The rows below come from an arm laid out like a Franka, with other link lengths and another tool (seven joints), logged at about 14 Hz.
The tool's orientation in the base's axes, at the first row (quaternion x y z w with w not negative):
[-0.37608, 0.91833, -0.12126, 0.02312]
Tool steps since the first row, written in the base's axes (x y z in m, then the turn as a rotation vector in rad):
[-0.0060, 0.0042, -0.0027, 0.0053, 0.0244, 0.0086]
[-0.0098, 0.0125, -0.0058, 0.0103, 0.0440, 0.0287]
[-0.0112, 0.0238, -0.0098, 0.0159, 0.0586, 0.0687]
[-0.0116, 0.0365, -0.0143, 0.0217, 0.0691, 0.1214]
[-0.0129, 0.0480, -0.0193, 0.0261, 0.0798, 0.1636]
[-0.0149, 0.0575, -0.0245, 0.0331, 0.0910, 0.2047]
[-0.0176, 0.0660, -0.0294, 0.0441, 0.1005, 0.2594]
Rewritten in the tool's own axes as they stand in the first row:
[0.0012, 0.0076, 0.0010, -0.0204, 0.0111, -0.0126]
[-0.0020, 0.0167, 0.0017, -0.0366, 0.0163, -0.0355]
[-0.0090, 0.0264, 0.0031, -0.0488, 0.0129, -0.0765]
[-0.0178, 0.0365, 0.0048, -0.0577, 0.0035, -0.1290]
[-0.0251, 0.0465, 0.0071, -0.0663, -0.0023, -0.1715]
[-0.0306, 0.0556, 0.0100, -0.0771, -0.0092, -0.2127]
[-0.0348, 0.0645, 0.0126, -0.0889, -0.0234, -0.2662]

